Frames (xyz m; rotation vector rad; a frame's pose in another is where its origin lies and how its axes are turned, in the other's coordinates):
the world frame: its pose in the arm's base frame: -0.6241 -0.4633 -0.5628 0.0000 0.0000 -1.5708
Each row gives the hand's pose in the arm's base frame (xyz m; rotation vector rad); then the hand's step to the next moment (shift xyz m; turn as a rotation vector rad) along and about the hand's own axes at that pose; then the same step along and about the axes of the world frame.
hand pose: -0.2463 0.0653 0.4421 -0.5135 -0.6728 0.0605
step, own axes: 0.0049 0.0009 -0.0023 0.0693 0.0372 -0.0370
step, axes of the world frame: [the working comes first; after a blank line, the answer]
step, axes of the arm's base frame: 0.0053 0.0008 0.0009 0.0810 0.0314 -0.0019

-0.0008 0.0053 0.0009 -0.0314 0.0810 -0.0019
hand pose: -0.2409 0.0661 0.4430 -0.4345 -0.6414 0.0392
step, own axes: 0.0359 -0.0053 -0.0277 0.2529 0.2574 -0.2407
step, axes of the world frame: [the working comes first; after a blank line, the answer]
step, axes of the arm's base frame: 0.0446 -0.0093 0.0028 0.3696 0.1850 -0.1317

0.0093 0.0446 0.0028 -0.1850 0.3696 -0.1317
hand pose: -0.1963 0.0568 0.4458 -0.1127 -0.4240 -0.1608
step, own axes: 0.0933 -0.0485 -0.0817 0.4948 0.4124 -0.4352
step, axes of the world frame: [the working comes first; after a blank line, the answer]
step, axes of the arm's base frame: 0.1079 -0.0715 -0.0314 0.6925 0.2777 -0.2184

0.0715 0.1079 -0.0314 -0.2777 0.6925 -0.2184
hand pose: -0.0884 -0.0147 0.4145 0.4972 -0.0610 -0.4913
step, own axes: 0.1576 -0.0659 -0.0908 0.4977 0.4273 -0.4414
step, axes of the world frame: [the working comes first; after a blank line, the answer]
step, axes of the arm's base frame: 0.1260 -0.0837 -0.1206 0.7026 0.2905 -0.2171

0.0837 0.1260 -0.1206 -0.2905 0.7026 -0.2171
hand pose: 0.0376 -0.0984 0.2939 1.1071 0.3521 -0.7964
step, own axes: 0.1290 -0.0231 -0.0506 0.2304 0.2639 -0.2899
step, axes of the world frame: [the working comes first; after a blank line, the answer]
step, axes of the arm's base frame: 0.0773 -0.0104 -0.1168 0.3838 0.2251 -0.0938

0.0104 0.0773 -0.1168 -0.2251 0.3838 -0.0938
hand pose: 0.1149 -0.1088 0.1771 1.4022 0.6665 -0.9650
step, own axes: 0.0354 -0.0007 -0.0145 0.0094 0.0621 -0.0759
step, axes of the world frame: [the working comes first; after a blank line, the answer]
step, axes of the arm's base frame: 0.0188 0.0087 -0.0322 0.0698 0.0677 0.0158

-0.0087 0.0188 -0.0322 -0.0677 0.0698 0.0158
